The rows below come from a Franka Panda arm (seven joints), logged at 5 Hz.
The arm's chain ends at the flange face. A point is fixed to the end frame.
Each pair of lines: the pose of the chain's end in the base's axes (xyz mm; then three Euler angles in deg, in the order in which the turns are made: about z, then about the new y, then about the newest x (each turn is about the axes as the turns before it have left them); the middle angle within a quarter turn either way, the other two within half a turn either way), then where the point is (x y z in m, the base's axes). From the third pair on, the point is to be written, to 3 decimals.
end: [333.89, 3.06, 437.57, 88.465, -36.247, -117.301]
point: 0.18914 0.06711 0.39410
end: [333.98, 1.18, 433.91, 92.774, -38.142, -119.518]
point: 0.18743 0.05917 0.38803
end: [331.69, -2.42, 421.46, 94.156, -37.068, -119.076]
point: 0.183 0.050 0.375
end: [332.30, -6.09, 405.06, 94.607, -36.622, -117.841]
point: 0.182 0.043 0.361
